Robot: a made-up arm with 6 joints.
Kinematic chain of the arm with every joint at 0, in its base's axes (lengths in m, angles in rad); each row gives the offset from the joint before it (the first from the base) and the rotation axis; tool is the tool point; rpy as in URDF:
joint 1: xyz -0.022 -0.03 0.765 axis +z
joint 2: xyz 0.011 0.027 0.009 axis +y
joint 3: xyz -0.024 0 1.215 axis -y
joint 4: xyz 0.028 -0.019 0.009 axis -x
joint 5: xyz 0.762 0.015 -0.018 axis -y
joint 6: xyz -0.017 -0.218 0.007 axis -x
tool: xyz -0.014 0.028 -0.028 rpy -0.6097 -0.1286 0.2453
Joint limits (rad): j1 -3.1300..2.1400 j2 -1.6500..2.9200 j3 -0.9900..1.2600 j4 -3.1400..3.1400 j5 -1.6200..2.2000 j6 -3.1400..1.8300
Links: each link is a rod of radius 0.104 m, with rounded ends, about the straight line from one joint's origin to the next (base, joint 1, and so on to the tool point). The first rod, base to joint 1, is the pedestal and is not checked.
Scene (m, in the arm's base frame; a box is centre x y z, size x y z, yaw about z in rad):
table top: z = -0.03
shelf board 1: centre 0 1.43 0.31 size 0.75 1.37 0.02 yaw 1.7
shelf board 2: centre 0 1.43 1.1 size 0.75 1.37 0.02 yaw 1.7
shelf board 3: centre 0 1.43 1.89 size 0.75 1.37 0.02 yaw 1.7
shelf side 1: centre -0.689 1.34 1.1 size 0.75 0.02 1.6 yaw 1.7
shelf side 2: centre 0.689 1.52 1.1 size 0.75 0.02 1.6 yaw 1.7
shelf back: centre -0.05 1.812 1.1 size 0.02 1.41 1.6 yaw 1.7
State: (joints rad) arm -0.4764 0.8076 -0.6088 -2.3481 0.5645 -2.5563
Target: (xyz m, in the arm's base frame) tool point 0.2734 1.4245 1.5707
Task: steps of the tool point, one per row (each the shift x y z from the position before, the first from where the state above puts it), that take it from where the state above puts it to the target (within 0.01 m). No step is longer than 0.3 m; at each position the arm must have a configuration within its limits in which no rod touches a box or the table.
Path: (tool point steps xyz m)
1: -0.0047 0.2299 0.1532
2: -0.0919 0.2098 0.1405
3: -0.1633 0.1557 0.1235
4: -0.2065 0.0768 0.1029
5: -0.2137 -0.0127 0.0794
6: 0.1205 0.2569 0.0739
7: 0.0647 0.2794 0.0299
8: 0.0023 0.2819 -0.0130
9: -0.0027 0.0578 0.0002
10: -0.0058 0.0570 0.0004
11: -0.0096 0.0565 0.0007
12: -0.0137 0.0564 0.0005

